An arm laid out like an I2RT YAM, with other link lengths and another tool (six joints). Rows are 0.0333 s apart.
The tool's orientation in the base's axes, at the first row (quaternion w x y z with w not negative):
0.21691 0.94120 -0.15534 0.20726
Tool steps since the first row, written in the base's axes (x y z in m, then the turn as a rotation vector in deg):
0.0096 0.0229 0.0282 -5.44 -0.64 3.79
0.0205 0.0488 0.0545 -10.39 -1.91 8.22
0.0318 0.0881 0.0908 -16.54 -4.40 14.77
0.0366 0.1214 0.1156 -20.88 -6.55 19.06
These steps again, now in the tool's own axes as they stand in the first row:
0.0166 -0.0136 -0.0309 -2.85 3.93 -4.56
0.0328 -0.0309 -0.0611 -4.85 8.44 -9.19
0.0512 -0.0565 -0.1058 -6.67 15.18 -15.37
0.0600 -0.0784 -0.1404 -8.03 20.16 -19.27

